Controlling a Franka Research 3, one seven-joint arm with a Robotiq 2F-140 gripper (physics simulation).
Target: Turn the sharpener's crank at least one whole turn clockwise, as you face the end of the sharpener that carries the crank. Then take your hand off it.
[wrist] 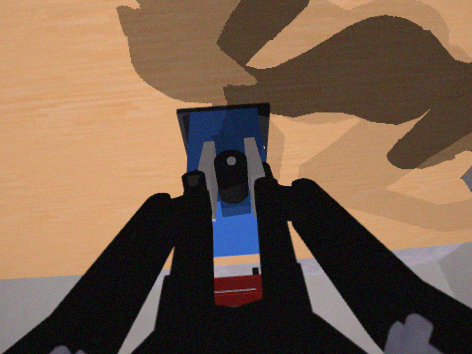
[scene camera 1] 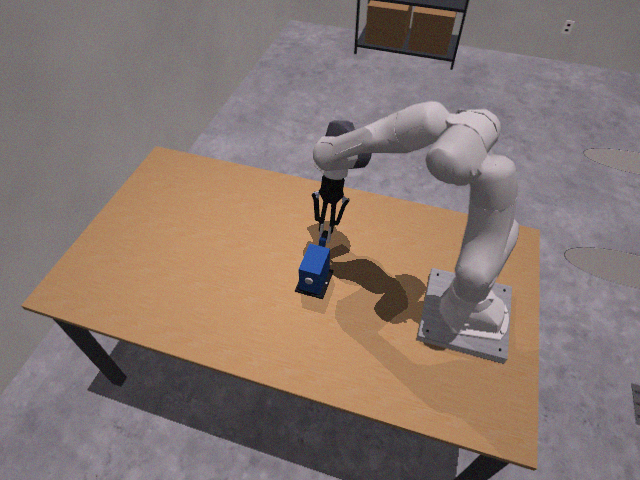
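You'd see the gripper and a black crank handle in the pictures, and the wrist view has the gripper in it too.
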